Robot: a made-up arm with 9 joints.
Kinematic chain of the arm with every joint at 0, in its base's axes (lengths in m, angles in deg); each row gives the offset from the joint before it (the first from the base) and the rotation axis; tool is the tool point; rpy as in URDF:
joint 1: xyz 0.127 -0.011 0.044 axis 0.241 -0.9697 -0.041
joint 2: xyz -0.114 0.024 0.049 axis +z
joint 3: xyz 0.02 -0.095 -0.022 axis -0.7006 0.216 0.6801
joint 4: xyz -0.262 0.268 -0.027 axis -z
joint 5: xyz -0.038 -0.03 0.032 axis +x
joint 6: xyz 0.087 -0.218 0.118 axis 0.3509 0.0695 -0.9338
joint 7: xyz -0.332 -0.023 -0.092 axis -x
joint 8: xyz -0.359 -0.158 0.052 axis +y
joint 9: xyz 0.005 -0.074 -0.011 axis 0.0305 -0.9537 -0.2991
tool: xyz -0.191 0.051 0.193 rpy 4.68 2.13 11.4
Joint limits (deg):
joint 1: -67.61..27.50
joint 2: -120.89..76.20
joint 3: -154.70..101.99
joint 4: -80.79..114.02
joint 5: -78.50..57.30
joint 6: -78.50..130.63
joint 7: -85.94..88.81
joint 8: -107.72..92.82
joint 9: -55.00..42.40
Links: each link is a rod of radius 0.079 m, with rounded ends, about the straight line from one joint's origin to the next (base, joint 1, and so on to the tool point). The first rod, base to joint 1, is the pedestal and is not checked.
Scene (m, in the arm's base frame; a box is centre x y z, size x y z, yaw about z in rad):
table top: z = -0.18
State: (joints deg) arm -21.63 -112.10 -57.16 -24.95 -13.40 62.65 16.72 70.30 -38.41
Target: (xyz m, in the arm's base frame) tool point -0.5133 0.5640 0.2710
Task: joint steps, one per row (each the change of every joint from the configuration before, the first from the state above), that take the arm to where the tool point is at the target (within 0.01 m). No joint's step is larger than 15 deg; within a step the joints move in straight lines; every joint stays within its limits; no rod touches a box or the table.
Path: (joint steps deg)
1: 5.65 12.83 6.63 -2.69 2.39 -8.98 -4.22 -7.02 5.81
2: 5.65 12.83 6.64 -2.69 2.39 -8.98 -4.23 -7.02 5.80
3: 5.65 12.83 6.63 -2.70 2.39 -8.98 -4.22 -7.01 5.81
4: 5.65 12.83 6.63 -2.69 2.39 -8.98 -4.23 -7.02 5.81

